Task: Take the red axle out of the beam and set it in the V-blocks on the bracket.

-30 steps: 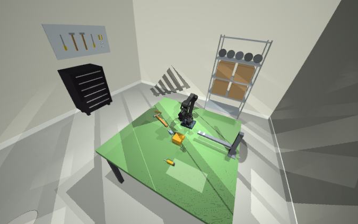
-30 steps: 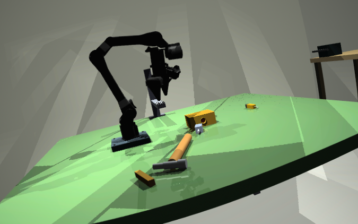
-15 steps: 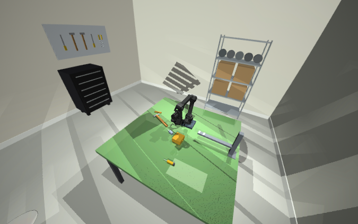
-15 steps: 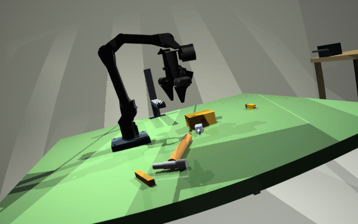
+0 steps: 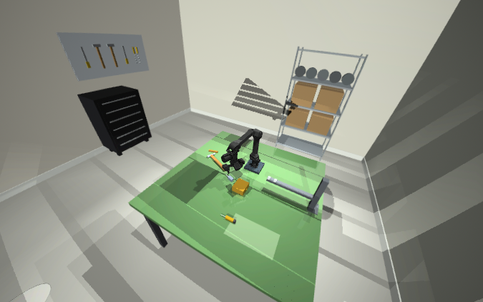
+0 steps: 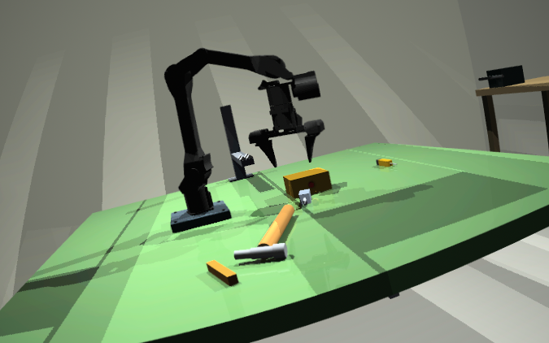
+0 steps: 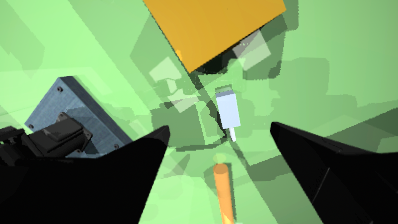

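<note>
Right now the small grey block is 1 cm behind my gripper tip, 4 cm to the right of it and 8 cm below it. The rest, counted from my gripper tip: orange beam 7 cm ahead, 9 cm to the left, 7 cm below; then small wooden block 32 cm behind, 33 cm to the right, 9 cm below; then screwdriver 36 cm ahead, 8 cm to the left, 9 cm below.
</note>
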